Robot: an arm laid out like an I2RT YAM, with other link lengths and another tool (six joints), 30 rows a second.
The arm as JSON. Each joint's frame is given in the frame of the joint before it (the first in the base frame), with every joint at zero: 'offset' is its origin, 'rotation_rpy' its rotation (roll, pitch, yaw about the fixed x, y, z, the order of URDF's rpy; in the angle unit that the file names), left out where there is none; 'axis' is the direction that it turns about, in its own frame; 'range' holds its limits. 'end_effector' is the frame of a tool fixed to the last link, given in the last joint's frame.
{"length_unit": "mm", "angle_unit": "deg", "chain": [
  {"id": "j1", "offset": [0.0, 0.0, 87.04], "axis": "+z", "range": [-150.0, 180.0]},
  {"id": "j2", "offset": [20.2, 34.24, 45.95], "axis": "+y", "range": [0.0, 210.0]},
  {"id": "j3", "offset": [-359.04, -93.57, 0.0], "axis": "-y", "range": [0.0, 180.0]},
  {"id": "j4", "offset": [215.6, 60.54, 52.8], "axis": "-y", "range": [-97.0, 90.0]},
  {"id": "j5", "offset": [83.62, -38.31, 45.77], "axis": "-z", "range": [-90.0, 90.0]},
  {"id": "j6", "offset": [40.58, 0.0, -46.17], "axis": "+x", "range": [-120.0, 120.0]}
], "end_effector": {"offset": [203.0, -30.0, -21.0], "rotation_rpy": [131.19, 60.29, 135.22]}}
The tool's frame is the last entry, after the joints.
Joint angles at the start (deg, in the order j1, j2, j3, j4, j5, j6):
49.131 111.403 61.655 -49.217 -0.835 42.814
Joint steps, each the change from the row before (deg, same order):
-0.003 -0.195 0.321 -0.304 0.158 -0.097
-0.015 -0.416 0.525 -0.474 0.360 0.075
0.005 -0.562 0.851 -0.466 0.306 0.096
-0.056 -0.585 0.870 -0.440 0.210 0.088
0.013 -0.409 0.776 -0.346 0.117 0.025
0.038 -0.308 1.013 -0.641 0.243 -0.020
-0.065 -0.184 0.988 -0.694 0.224 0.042
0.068 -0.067 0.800 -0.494 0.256 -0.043
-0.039 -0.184 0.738 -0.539 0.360 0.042
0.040 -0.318 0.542 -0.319 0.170 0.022
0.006 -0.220 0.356 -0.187 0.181 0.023
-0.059 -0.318 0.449 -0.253 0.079 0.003
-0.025 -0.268 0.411 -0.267 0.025 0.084
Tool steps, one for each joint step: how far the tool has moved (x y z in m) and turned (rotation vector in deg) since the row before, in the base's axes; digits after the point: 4 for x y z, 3 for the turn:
0.0014 0.0004 0.0018 0.069 -0.246 0.117
0.0026 0.0007 0.0033 0.112 -0.583 -0.036
0.0042 0.0030 0.0045 0.509 -0.859 -0.049
0.0042 0.0032 0.0047 0.624 -0.830 -0.118
0.0034 0.0033 0.0038 0.556 -0.640 0.000
0.0037 0.0029 0.0043 0.357 -0.627 0.080
0.0034 0.0020 0.0039 0.213 -0.485 -0.089
0.0028 0.0020 0.0028 0.116 -0.434 0.129
0.0030 0.0009 0.0033 0.053 -0.525 -0.057
0.0021 0.0017 0.0031 0.297 -0.484 0.028
0.0018 0.0009 0.0021 0.176 -0.393 -0.008
0.0019 0.0012 0.0029 0.337 -0.396 -0.059
0.0013 0.0012 0.0026 0.295 -0.293 -0.108

